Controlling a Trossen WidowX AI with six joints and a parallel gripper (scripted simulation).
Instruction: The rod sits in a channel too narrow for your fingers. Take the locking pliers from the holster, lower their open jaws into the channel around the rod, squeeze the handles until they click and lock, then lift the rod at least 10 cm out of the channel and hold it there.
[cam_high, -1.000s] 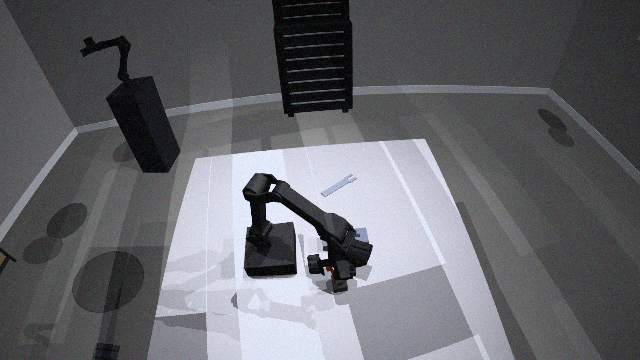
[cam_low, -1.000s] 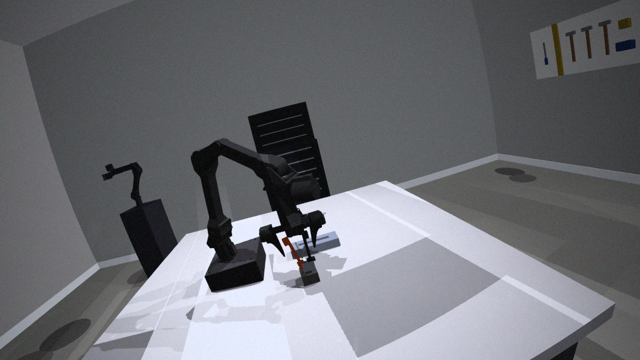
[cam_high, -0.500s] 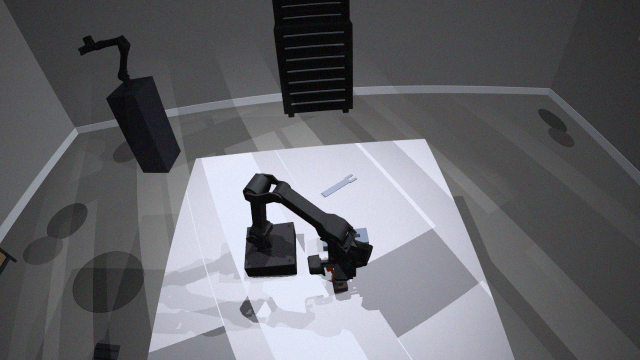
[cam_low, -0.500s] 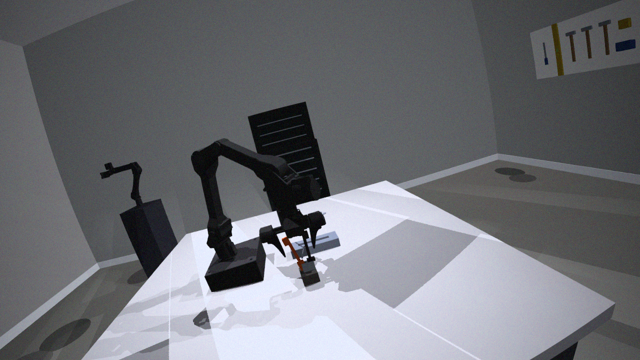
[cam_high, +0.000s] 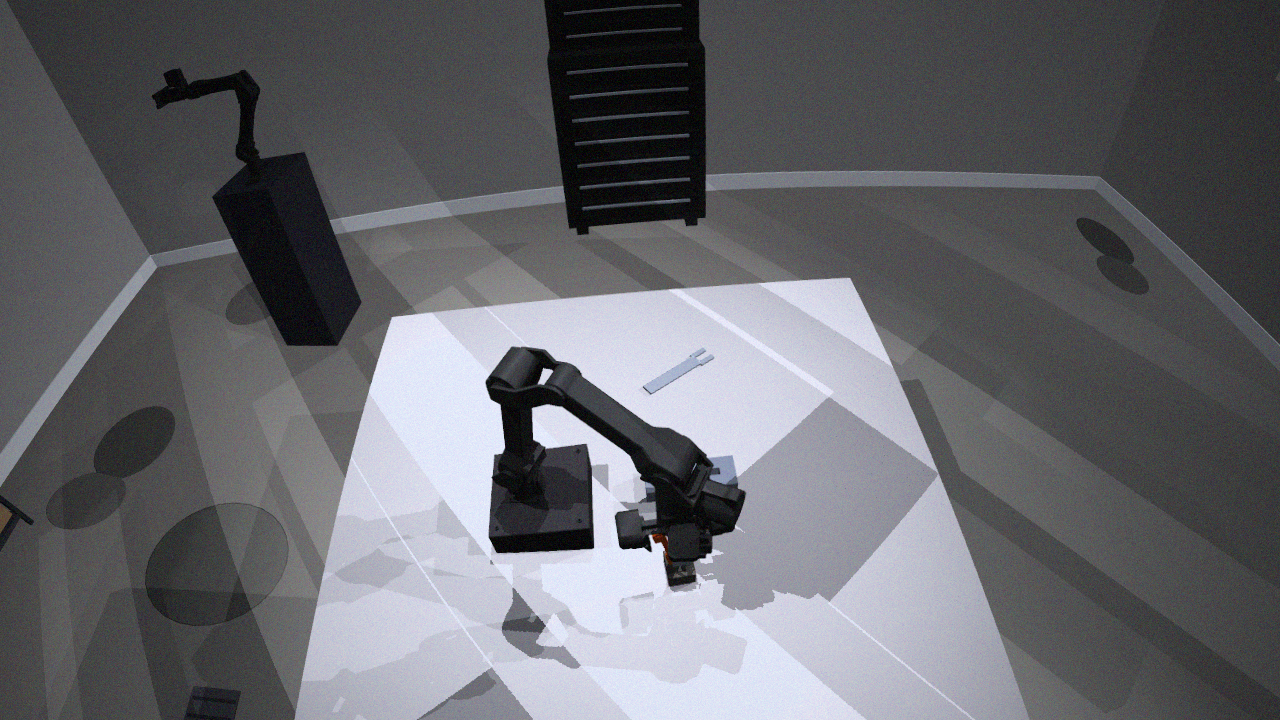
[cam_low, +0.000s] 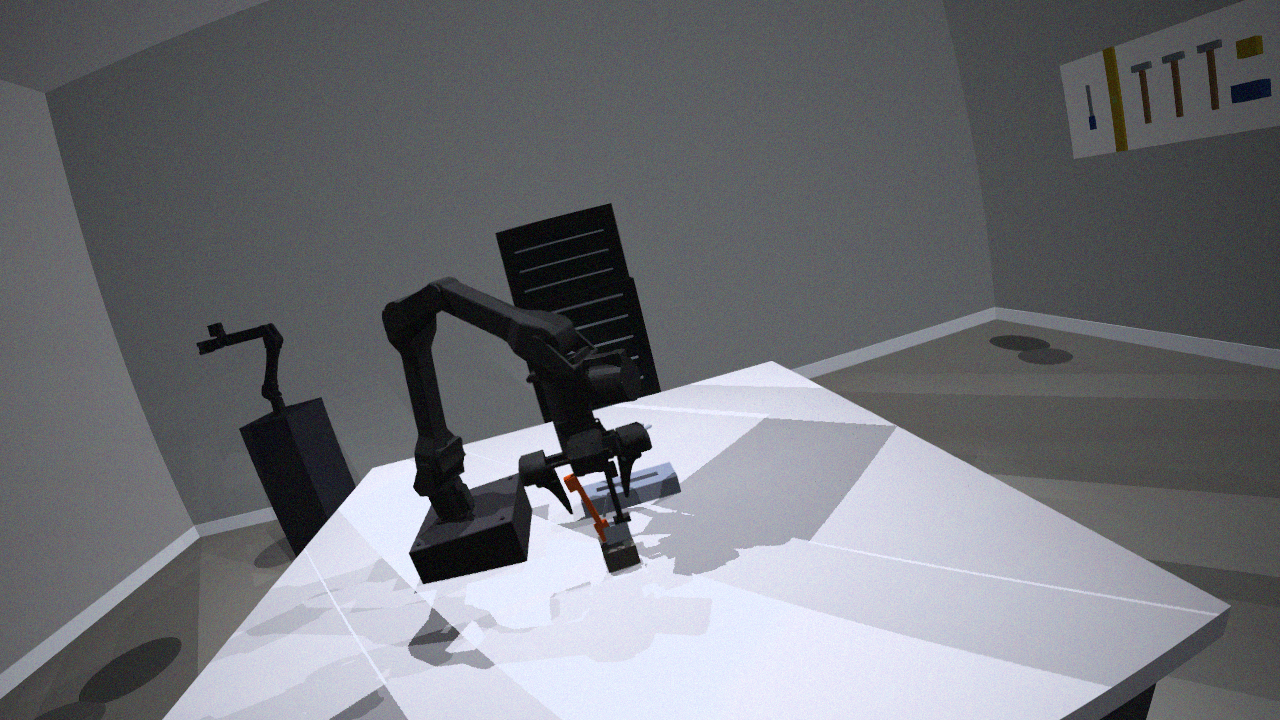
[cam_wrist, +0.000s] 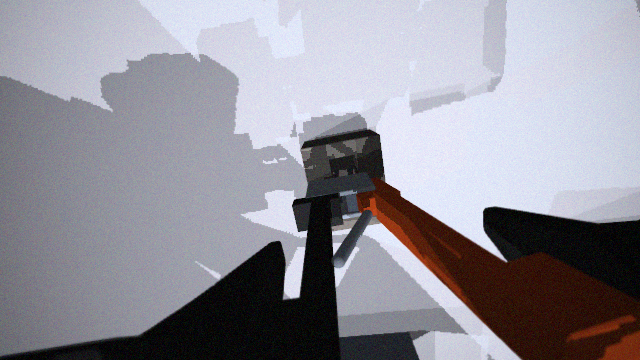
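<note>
The channel block is 200 mm to the left of my gripper tip, 80 mm below it and 20 mm ahead of it. Also, from my gripper tip: thin grey plate 530 mm to the left, 100 mm below, 10 mm ahead; tan holster 90 mm below, 10 mm ahead.
</note>
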